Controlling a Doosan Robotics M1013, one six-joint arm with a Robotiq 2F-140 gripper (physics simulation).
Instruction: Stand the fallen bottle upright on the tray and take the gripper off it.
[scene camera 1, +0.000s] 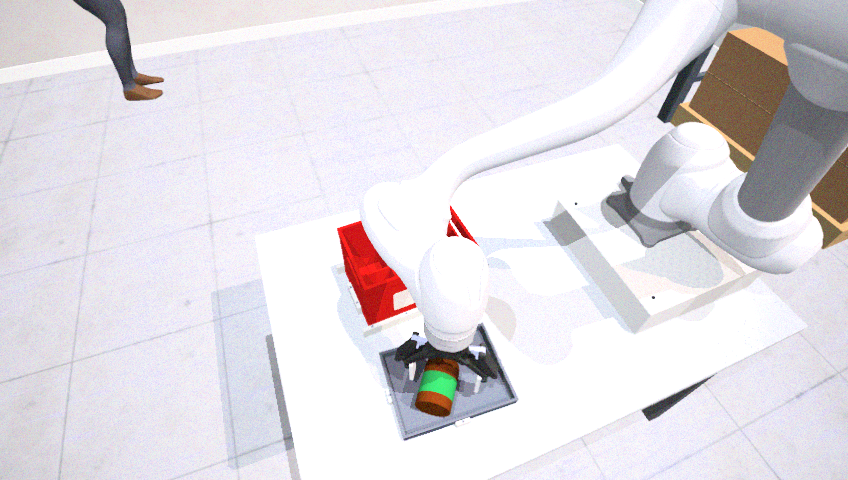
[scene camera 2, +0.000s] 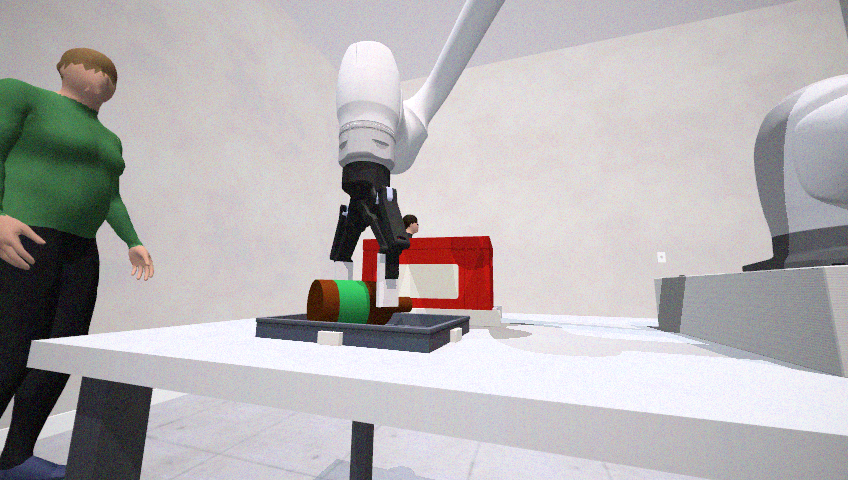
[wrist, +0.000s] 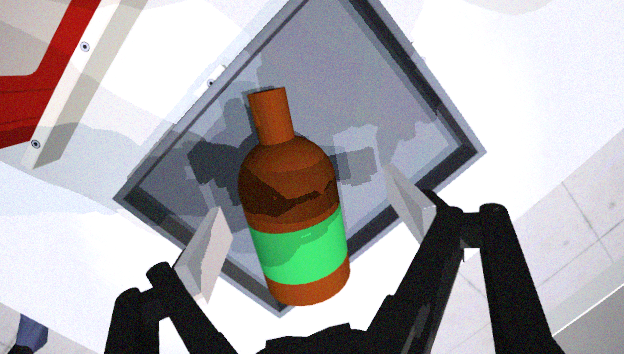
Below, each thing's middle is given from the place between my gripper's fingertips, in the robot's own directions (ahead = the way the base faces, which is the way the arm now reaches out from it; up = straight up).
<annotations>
I see my gripper 10 mm short of the brown bottle (wrist: 287, 186) and 10 mm to the left of it. Round my hand: pale strip (scene camera 2: 488, 318) 30 mm behind, 190 mm to the right, 30 mm below.
</annotations>
